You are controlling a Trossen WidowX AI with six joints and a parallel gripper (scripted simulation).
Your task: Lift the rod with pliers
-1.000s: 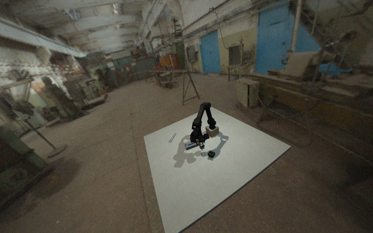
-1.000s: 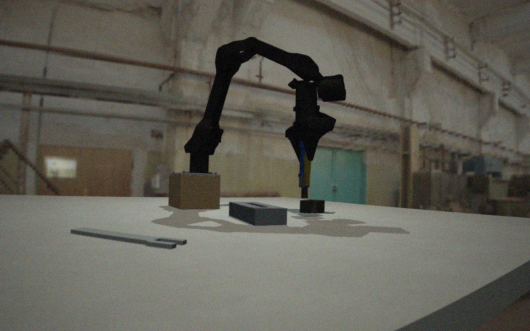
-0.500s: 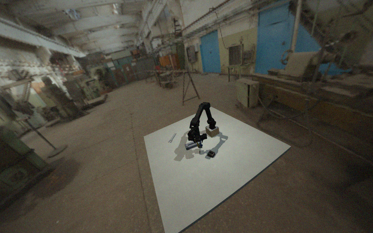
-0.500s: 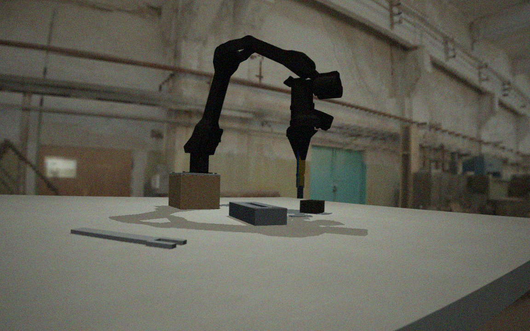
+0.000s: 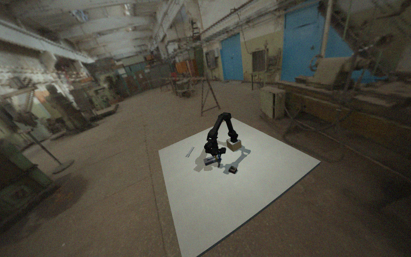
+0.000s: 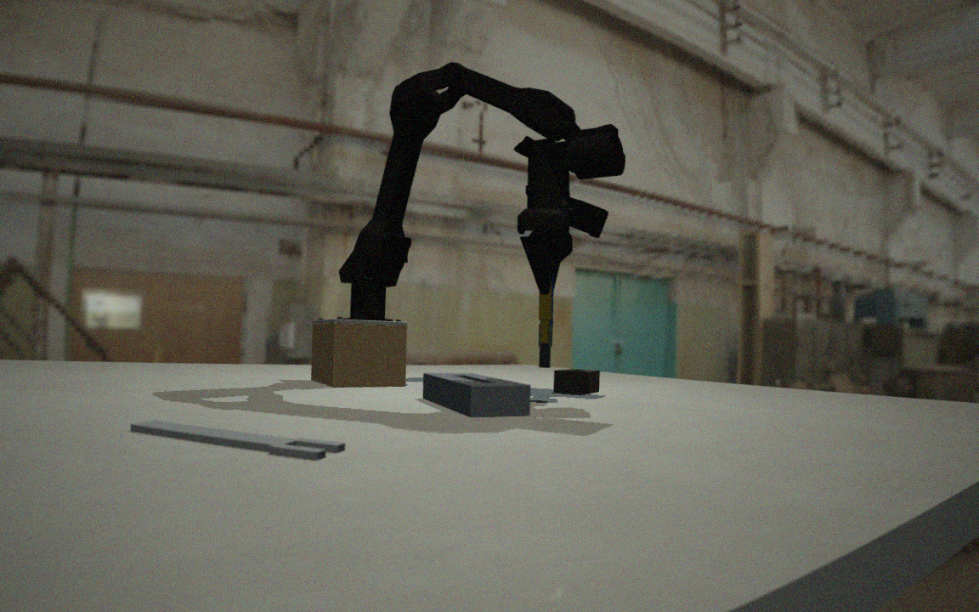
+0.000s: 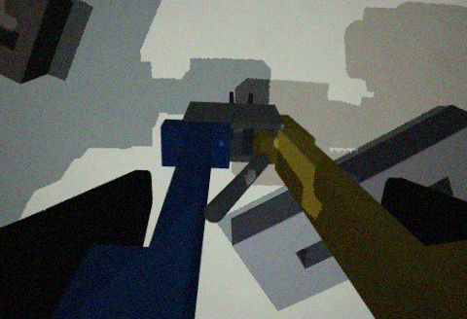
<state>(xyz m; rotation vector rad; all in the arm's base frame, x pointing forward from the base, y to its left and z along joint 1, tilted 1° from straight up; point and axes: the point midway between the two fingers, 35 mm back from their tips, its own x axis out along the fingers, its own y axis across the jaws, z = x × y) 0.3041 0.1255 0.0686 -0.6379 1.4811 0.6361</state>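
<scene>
My gripper tip is 120 mm to the left of the grey channel block, 120 mm above it and 10 mm short of it. Also, from my gripper tip: dark holster (130 mm to the left, 130 mm below, 80 mm behind); then flat grey forked bar (420 mm to the right, 180 mm ahead, 140 mm below).
</scene>
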